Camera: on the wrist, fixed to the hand. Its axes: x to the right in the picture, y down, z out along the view.
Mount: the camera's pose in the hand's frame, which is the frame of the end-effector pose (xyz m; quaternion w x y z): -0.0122 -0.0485 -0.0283 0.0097 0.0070 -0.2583 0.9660
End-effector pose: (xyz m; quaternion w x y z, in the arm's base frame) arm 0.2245 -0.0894 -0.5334 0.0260 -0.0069 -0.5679 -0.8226
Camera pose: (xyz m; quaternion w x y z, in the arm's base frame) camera 0.2347 -0.0983 -0.5892 0.6483 -0.7610 -0.0113 0.0229
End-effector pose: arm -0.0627 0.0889 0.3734 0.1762 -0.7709 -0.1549 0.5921
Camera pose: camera -0.0398 0.1241 0.4126 0.6049 0.0029 -0.7018 -0.3762
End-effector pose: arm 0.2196 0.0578 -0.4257 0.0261 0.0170 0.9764 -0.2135
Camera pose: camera 0.2284 0.0253 -0.3791 0.4586 0.8884 -0.0152 0.0119
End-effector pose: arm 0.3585 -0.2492 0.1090 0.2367 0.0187 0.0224 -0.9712
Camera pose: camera 0.3477 -0.1991 0.0830 0.9461 -0.2274 -0.0858 0.2142
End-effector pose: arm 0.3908 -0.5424 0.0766 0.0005 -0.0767 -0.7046 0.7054
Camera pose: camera 0.4007 -0.5153 0.1263 0.8629 0.4992 -0.0721 -0.0321
